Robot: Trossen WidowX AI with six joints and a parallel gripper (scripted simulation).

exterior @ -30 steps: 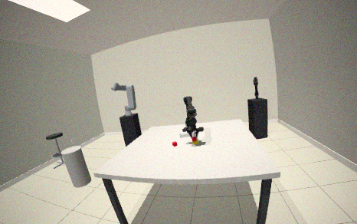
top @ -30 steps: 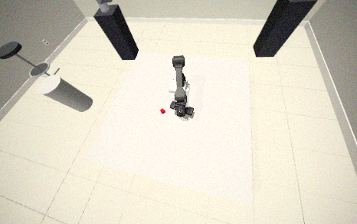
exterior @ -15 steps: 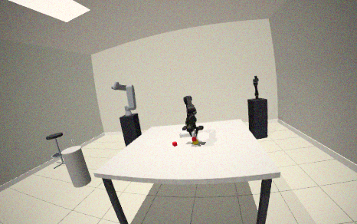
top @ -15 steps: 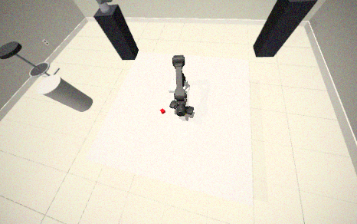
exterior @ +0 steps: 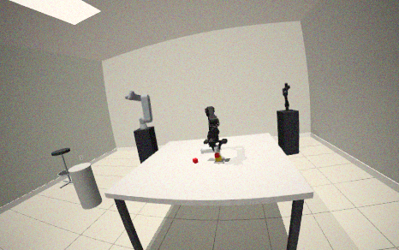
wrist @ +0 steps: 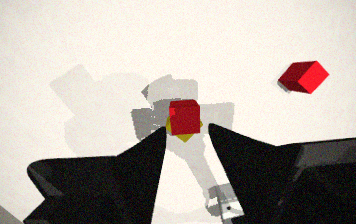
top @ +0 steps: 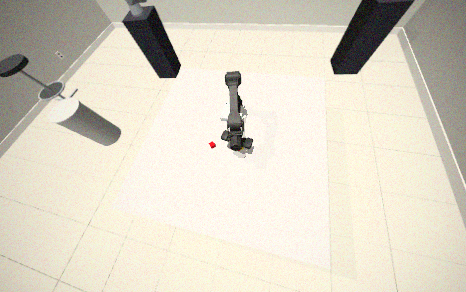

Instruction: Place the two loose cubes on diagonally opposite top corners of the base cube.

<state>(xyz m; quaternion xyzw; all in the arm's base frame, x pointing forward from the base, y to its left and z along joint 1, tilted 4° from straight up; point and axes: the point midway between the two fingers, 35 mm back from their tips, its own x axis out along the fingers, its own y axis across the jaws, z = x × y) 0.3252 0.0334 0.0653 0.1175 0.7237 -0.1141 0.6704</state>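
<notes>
Right now the base cube is 7 cm below my gripper tip, 2 cm behind it and 1 cm to the left of it.
</notes>
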